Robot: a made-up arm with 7 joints. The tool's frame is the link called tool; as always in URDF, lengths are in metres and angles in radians. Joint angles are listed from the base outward. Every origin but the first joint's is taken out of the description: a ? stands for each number. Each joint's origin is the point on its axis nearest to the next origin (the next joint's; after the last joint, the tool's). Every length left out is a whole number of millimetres.
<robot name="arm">
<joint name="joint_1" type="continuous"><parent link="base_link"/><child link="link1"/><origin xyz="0 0 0.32" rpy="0 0 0"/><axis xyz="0 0 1"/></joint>
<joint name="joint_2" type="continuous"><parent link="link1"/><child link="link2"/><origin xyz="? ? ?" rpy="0 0 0"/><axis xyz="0 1 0"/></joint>
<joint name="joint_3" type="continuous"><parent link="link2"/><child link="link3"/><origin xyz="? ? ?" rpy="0 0 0"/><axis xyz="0 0 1"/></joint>
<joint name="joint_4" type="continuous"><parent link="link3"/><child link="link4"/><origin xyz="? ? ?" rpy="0 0 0"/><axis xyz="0 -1 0"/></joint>
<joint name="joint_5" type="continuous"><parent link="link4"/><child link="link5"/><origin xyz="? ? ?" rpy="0 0 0"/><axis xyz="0 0 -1"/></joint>
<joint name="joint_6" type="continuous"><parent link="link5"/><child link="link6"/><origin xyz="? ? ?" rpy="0 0 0"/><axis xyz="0 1 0"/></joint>
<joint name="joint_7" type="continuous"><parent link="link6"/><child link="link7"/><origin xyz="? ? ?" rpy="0 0 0"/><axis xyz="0 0 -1"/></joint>
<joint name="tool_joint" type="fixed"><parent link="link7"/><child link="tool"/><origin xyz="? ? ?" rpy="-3.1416 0 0"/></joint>
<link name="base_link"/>
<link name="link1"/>
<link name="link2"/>
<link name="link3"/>
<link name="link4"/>
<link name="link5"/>
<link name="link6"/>
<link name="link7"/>
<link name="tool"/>
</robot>
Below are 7 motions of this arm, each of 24 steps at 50 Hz.
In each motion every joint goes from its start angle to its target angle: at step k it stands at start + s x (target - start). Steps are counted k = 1, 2, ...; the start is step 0. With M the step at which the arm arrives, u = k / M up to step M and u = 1 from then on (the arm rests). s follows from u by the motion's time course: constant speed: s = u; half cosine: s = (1 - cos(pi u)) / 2; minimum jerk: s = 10 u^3 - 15 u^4 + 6 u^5.
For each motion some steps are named. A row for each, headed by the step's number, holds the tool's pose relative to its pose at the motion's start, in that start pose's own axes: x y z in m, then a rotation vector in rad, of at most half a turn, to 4 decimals.
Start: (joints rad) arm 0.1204 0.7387 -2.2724 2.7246 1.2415 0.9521 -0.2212
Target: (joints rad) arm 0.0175 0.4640 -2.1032 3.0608 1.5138 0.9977 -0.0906
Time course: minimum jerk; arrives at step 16
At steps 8, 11, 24:
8: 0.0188 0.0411 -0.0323 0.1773 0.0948 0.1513
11: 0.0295 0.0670 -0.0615 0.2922 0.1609 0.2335
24: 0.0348 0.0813 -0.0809 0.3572 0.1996 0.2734

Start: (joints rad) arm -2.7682 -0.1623 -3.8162 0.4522 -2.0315 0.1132 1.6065
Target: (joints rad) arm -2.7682 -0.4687 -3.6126 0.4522 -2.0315 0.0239 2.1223
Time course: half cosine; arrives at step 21
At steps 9, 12, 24:
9: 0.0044 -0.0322 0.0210 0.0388 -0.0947 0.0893
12: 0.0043 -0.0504 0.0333 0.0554 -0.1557 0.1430
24: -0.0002 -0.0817 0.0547 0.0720 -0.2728 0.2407

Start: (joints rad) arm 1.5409 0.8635 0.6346 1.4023 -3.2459 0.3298 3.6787
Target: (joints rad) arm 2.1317 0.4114 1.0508 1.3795 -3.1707 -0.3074 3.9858
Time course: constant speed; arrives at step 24
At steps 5, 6, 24:
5: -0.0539 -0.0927 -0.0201 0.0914 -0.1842 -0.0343
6: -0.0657 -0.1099 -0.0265 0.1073 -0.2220 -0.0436
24: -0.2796 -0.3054 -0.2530 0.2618 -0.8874 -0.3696

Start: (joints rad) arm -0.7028 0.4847 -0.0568 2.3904 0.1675 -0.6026 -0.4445
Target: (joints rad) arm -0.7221 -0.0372 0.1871 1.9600 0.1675 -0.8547 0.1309
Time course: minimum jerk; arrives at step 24
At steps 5, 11, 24:
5: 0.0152 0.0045 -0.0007 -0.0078 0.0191 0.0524
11: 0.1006 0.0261 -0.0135 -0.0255 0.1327 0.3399
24: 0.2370 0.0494 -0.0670 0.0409 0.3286 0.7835

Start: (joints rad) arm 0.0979 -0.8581 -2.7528 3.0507 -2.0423 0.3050 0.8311
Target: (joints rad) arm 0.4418 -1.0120 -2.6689 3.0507 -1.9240 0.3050 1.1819
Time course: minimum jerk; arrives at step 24
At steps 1, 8, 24:
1: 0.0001 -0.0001 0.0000 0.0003 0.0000 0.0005
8: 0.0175 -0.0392 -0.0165 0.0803 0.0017 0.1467
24: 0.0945 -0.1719 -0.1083 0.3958 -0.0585 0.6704

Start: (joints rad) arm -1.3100 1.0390 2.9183 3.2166 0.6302 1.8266 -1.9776
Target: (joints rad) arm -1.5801 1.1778 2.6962 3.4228 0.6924 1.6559 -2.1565
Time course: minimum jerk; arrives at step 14
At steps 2, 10, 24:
2: 0.0035 0.0019 -0.0019 -0.0042 -0.0113 -0.0118
10: 0.1591 0.0543 -0.0488 -0.1339 -0.3869 -0.4840
24: 0.1909 0.0592 -0.0524 -0.1530 -0.4461 -0.5747

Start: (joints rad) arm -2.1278 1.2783 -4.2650 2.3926 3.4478 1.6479 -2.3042
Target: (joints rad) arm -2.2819 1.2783 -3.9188 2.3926 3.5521 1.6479 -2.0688
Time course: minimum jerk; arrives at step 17
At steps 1, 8, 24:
1: -0.0001 -0.0002 0.0001 -0.0003 0.0005 0.0009
8: -0.0227 -0.0439 0.0203 -0.0702 0.1129 0.2225
24: -0.0478 -0.1042 0.0435 -0.1517 0.2473 0.5063

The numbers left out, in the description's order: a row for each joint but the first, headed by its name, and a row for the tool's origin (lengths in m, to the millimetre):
joint_2: 0 0 0
joint_3: 0 0 0.384
joint_4: 0.077 0 0
joint_5: 0.048 0 -0.213
joint_6: 0 0 0
joint_7: 0.065 0 -0.082
tool: 0 0 0

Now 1 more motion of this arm.
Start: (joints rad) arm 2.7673 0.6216 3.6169 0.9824 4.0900 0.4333 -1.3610
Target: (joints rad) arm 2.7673 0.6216 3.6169 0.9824 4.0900 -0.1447 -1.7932
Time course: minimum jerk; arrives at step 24
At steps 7, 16, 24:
7: 0.0014 0.0068 -0.0060 -0.0866 0.0155 -0.0658
16: 0.0061 0.0289 -0.0371 -0.4585 0.0179 -0.3355
24: 0.0071 0.0335 -0.0488 -0.5824 -0.0037 -0.4200

